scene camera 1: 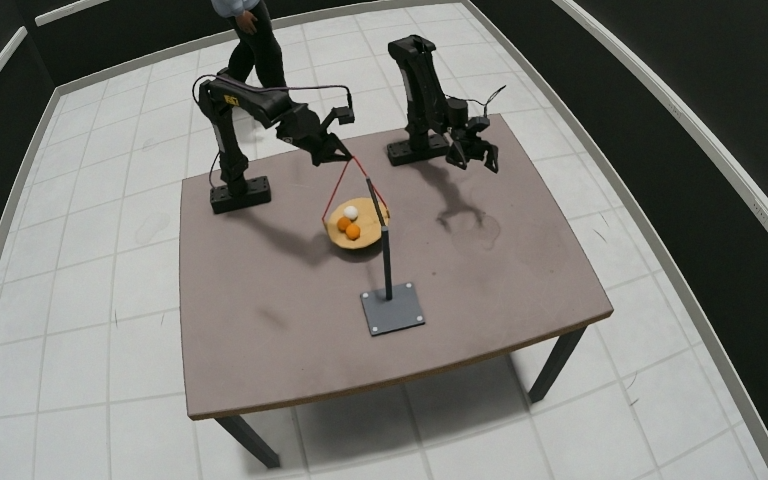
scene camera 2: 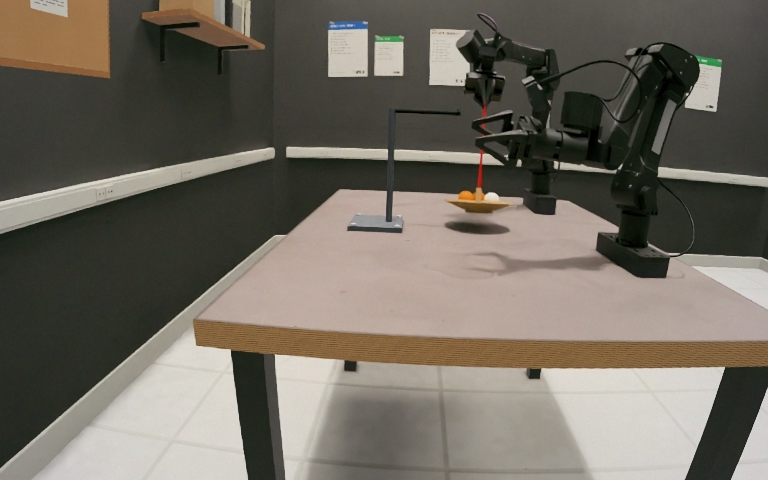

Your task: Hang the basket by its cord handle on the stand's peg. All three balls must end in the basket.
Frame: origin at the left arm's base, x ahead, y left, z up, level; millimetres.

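Where they show: left gripper, fingertip midpoint: (scene camera 1: 482,170) (scene camera 2: 473,132); right gripper, fingertip midpoint: (scene camera 1: 351,158) (scene camera 2: 485,107); left arm's base at its link origin: (scene camera 1: 418,146) (scene camera 2: 630,248); right arm's base at its link origin: (scene camera 1: 238,191) (scene camera 2: 539,195).
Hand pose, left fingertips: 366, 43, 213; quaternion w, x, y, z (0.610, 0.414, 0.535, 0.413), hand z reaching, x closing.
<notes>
Things, the pixels of their top centre, and the offset from my left fingertips, as dx, dy, dz. "*": a spot on its surface instead. Level surfaces: height alone.
- white ball at its top centre: (scene camera 2: 492,192) (scene camera 1: 350,208) -120, -332, -154
- orange ball at a spot on its surface: (scene camera 2: 466,195) * -52, -327, -163
- stand's peg at a spot on its surface: (scene camera 1: 376,202) (scene camera 2: 425,109) * +65, -299, +48
- stand's post at its top centre: (scene camera 1: 384,228) (scene camera 2: 392,108) +145, -304, +48
- grey base plate at its surface level: dz -233
- table at its surface level: dz -245
My right gripper (scene camera 1: 351,157) (scene camera 2: 484,104) is shut on the red cord handle (scene camera 1: 336,191) (scene camera 2: 480,169), which runs taut down to the basket. The shallow yellow basket (scene camera 1: 370,226) (scene camera 2: 478,207) hangs level a little above the table, its shadow beneath it. In it lie a white ball (scene camera 1: 350,212) (scene camera 2: 491,197) and two orange balls (scene camera 1: 344,224) (scene camera 1: 352,231); one orange ball (scene camera 2: 466,195) shows clearly in scene camera 2. The stand's peg (scene camera 1: 376,202) (scene camera 2: 427,112) points toward the cord, its tip apart from it in scene camera 2. My left gripper (scene camera 1: 476,163) (scene camera 2: 476,134) is open and empty.
The stand's post (scene camera 1: 386,263) (scene camera 2: 390,169) rises from a grey base plate (scene camera 1: 396,319) (scene camera 2: 362,221) on the table (scene camera 1: 283,362) (scene camera 2: 339,305). The left arm stays near its mount at the right. A person (scene camera 1: 257,45) stands behind the table in scene camera 1.
</notes>
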